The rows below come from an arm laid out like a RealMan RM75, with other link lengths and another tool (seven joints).
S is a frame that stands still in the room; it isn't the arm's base.
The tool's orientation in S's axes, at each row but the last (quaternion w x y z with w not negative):
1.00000 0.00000 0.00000 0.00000
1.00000 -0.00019 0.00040 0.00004
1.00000 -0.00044 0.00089 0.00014
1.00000 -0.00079 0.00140 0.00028
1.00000 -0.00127 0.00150 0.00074
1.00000 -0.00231 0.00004 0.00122
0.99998 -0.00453 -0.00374 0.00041
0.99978 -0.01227 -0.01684 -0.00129
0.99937 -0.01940 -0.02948 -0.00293
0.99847 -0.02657 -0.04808 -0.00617
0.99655 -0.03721 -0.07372 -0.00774
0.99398 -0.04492 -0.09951 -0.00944
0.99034 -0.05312 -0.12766 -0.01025
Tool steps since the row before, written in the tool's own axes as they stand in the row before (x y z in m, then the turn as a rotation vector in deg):
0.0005 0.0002 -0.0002 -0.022 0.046 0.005
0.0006 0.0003 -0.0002 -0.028 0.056 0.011
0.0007 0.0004 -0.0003 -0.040 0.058 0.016
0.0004 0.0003 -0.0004 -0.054 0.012 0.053
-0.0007 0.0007 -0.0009 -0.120 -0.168 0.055
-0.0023 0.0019 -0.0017 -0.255 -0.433 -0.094
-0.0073 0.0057 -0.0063 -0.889 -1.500 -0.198
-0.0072 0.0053 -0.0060 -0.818 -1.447 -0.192
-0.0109 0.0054 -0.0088 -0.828 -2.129 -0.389
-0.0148 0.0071 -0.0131 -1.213 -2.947 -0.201
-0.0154 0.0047 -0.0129 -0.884 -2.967 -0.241
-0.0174 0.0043 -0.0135 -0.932 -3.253 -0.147
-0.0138 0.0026 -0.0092 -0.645 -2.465 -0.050
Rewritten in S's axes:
0.0005 0.0002 -0.0002 -0.022 0.046 0.005
0.0006 0.0003 -0.0002 -0.028 0.056 0.011
0.0007 0.0004 -0.0003 -0.040 0.058 0.016
0.0004 0.0003 -0.0004 -0.054 0.012 0.053
-0.0007 0.0007 -0.0009 -0.120 -0.168 0.056
-0.0023 0.0019 -0.0017 -0.254 -0.434 -0.092
-0.0073 0.0056 -0.0064 -0.886 -1.502 -0.191
-0.0070 0.0052 -0.0064 -0.815 -1.450 -0.184
-0.0103 0.0051 -0.0096 -0.819 -2.139 -0.355
-0.0134 0.0065 -0.0148 -1.232 -2.942 -0.162
-0.0132 0.0039 -0.0153 -0.901 -2.968 -0.151
-0.0143 0.0032 -0.0170 -0.975 -3.244 -0.044
-0.0109 0.0017 -0.0126 -0.695 -2.452 0.041

